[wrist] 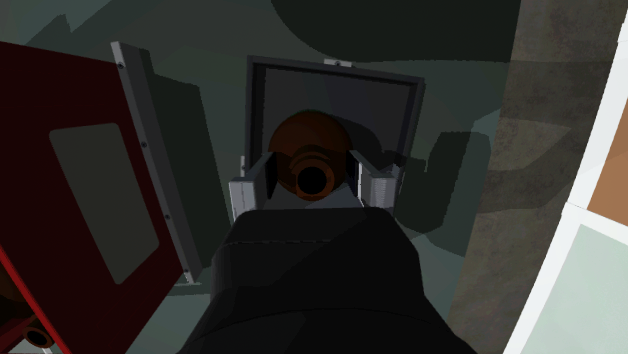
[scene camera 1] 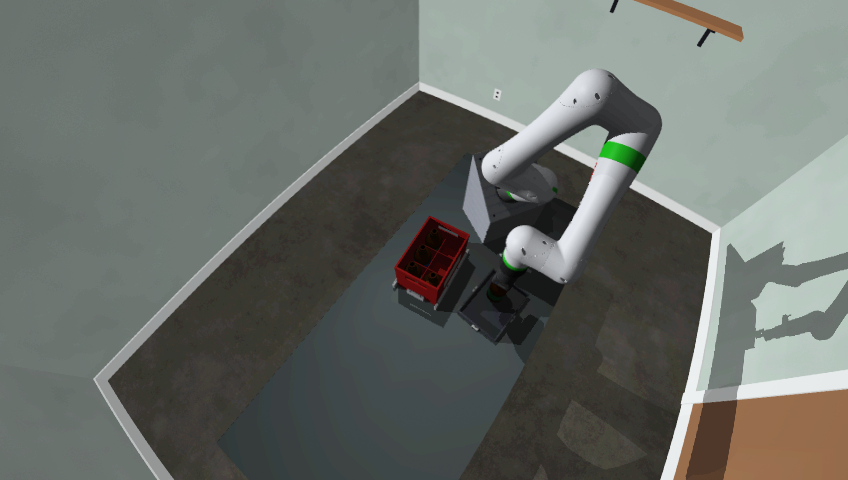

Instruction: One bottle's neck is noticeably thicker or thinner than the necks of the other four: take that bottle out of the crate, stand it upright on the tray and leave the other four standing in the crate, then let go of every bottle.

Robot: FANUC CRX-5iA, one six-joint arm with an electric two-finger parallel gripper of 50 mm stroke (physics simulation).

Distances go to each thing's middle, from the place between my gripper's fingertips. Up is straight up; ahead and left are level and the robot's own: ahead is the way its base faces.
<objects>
The brown bottle (wrist: 310,145) is 4 cm below my hand.
</objects>
